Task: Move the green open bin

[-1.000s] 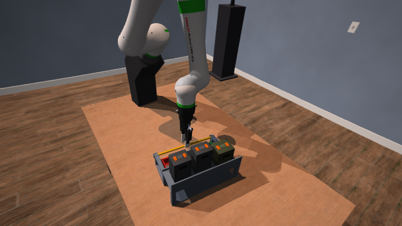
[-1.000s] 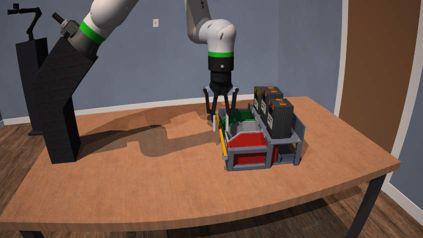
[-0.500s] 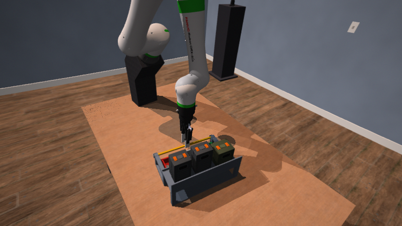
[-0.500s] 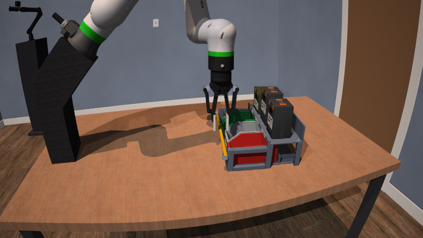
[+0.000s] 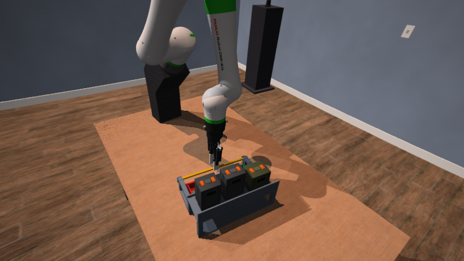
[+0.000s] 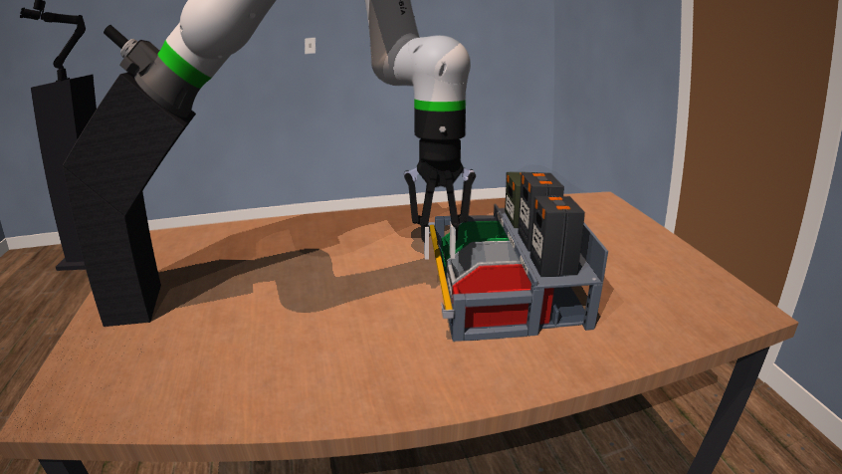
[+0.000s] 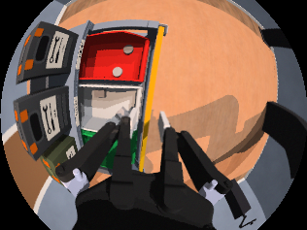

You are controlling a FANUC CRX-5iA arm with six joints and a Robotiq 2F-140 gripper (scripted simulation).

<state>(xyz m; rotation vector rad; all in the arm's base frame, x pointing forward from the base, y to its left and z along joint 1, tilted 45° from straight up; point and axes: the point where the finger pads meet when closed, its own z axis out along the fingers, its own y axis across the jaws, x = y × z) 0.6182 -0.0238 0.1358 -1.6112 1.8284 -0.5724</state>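
Now: the thin yellow bar 5 cm below my hand. From my hand the other things lie so: green open bin (11 cm ahead, 10 cm to the left, 6 cm below); red bin (12 cm to the right, 10 cm ahead, 6 cm below); grey bin (11 cm ahead, 6 cm below, 1 cm to the right).
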